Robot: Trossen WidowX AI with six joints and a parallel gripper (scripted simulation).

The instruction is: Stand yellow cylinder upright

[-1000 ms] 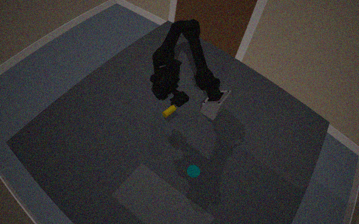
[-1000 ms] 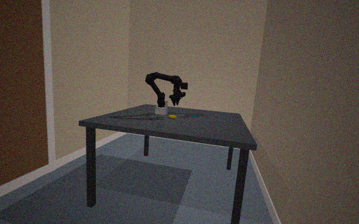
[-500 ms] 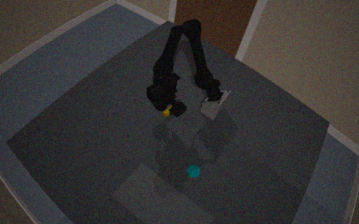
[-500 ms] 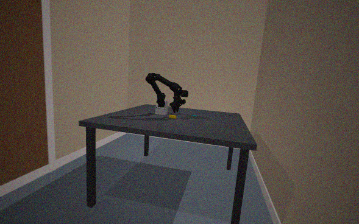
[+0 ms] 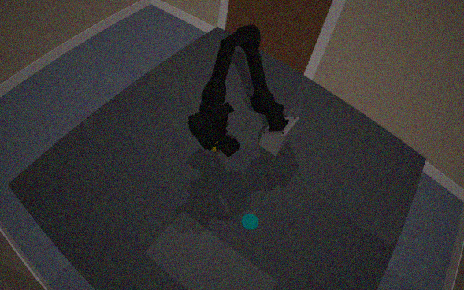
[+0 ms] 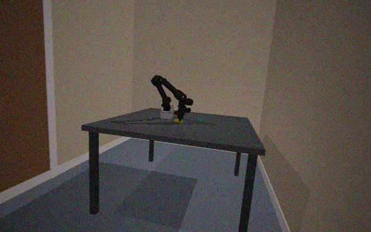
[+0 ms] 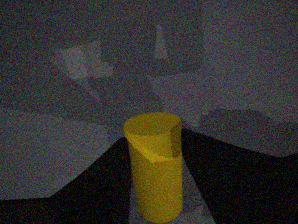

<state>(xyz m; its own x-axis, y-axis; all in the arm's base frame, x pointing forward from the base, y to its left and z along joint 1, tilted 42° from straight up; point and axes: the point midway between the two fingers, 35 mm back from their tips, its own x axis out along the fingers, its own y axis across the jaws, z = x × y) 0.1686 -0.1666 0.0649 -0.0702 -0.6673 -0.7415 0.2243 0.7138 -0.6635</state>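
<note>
My gripper tip is now 17 cm short of the cyan circle, 26 cm to the right of it and 2 cm above it. The rest, counted from my gripper tip: yellow tall cylinder (2 cm behind, 1 cm to the left).
</note>
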